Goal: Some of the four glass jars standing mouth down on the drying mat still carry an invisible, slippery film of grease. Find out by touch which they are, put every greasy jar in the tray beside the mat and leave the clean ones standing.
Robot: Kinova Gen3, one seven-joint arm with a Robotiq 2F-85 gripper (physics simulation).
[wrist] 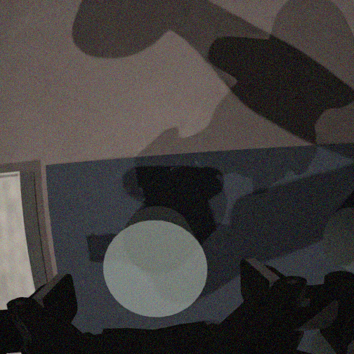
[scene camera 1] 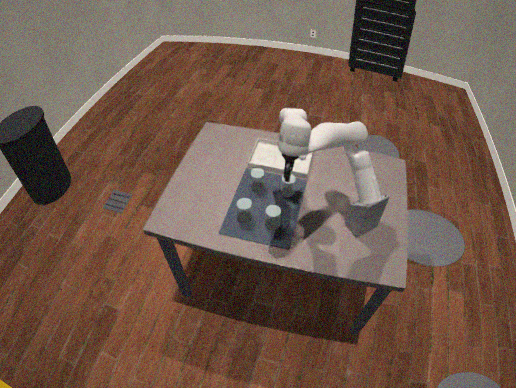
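Where they show: gripper, fingertip midpoint: [scene camera 1: 289,173]; arm's base, link origin: [scene camera 1: 370,200].
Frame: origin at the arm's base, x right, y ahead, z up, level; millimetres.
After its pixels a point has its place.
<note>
Four pale glass jars stand mouth down on the dark blue mat [scene camera 1: 231,228] {x -99, y 574, z -171 mm} [wrist: 75,195] in the scene view: back left [scene camera 1: 257,174] {x 151, y 499, z -80 mm}, back right [scene camera 1: 288,185] {x 116, y 354, z -92 mm}, front left [scene camera 1: 244,205] {x -37, y 525, z -80 mm} and front right [scene camera 1: 273,213] {x -61, y 399, z -80 mm}. My gripper [scene camera 1: 287,179] {x 145, y 356, z -49 mm} [wrist: 156,287] points down, open and empty, at the back right jar. In the wrist view this jar's round pale base [wrist: 155,262] shows between the two spread fingers. How far the fingertips reach down beside it is hard to tell. The tray [scene camera 1: 279,172] {x 267, y 409, z -169 mm} [wrist: 36,215] lies behind the mat in the scene view. No grease is visible.
The jars stand apart from each other on the mat. The arm's base stands on the table [scene camera 1: 190,200] {x 29, y 797, z -173 mm} to the right of the mat, with a grey panel [scene camera 1: 367,217] {x -60, y 6, z -41 mm} at it. Arm shadows fall across the mat and table. A black bin [scene camera 1: 37,160] stands on the floor at the left.
</note>
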